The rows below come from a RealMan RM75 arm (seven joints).
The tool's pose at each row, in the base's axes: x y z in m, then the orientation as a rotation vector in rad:
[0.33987, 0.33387, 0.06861, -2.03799, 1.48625, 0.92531]
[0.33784, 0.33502, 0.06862, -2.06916, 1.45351, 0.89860]
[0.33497, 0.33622, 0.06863, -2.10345, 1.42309, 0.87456]
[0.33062, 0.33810, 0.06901, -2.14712, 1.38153, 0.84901]
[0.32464, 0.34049, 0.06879, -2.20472, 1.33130, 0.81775]
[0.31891, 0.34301, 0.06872, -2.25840, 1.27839, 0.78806]
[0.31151, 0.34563, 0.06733, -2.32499, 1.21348, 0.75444]
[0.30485, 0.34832, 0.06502, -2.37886, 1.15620, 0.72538]
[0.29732, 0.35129, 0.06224, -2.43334, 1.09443, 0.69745]
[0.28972, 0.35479, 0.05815, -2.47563, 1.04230, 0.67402]
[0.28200, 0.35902, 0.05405, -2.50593, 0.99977, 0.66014]
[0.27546, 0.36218, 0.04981, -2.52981, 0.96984, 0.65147]
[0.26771, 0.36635, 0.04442, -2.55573, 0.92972, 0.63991]
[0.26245, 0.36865, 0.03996, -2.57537, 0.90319, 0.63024]
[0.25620, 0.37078, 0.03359, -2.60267, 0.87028, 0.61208]
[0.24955, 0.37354, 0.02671, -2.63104, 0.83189, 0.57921]
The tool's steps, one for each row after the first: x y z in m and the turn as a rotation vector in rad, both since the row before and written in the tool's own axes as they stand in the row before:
[-0.00114, 0.00156, 0.00131, -0.00062, 0.01510, -0.03504]
[-0.00144, 0.00229, 0.00153, -0.00520, 0.01729, -0.03298]
[-0.00264, 0.00336, 0.00209, -0.01019, 0.01942, -0.04222]
[-0.00323, 0.00453, 0.00325, -0.01689, 0.02723, -0.05104]
[-0.00364, 0.00401, 0.00314, -0.01624, 0.02428, -0.05109]
[-0.00380, 0.00529, 0.00460, -0.02417, 0.02999, -0.06089]
[-0.00336, 0.00437, 0.00515, -0.01985, 0.02454, -0.05194]
[-0.00405, 0.00468, 0.00591, -0.02217, 0.02374, -0.05392]
[-0.00402, 0.00423, 0.00726, -0.01728, 0.01878, -0.04438]
[-0.00481, 0.00352, 0.00766, -0.01392, 0.01088, -0.03448]
[-0.00360, 0.00316, 0.00691, -0.01289, 0.00837, -0.02398]
[-0.00446, 0.00329, 0.00871, -0.01274, 0.00872, -0.03149]
[-0.00245, 0.00258, 0.00634, -0.01010, 0.00810, -0.02109]
[-0.00219, 0.00355, 0.00817, -0.01304, 0.01494, -0.02704]
[-0.00275, 0.00324, 0.00901, -0.00840, 0.02301, -0.03288]

